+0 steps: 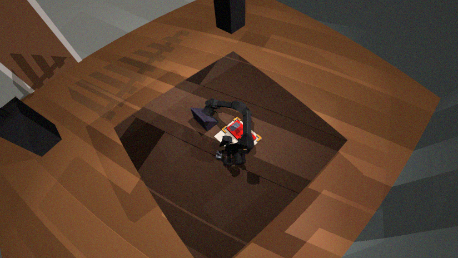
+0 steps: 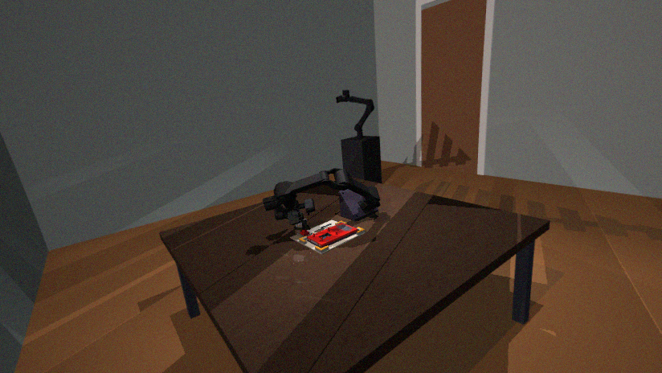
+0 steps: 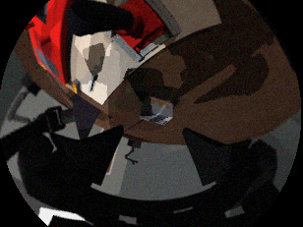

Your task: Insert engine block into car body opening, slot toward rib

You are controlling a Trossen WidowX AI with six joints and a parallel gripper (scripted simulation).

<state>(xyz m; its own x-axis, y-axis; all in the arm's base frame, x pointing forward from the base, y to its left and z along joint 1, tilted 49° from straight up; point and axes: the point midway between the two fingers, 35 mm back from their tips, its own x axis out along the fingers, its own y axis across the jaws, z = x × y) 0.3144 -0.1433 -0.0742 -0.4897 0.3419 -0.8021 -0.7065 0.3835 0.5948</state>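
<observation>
Now: the grey engine block 10 mm behind my gripper tip, 10 mm to the right of it and 40 mm below it.
</observation>
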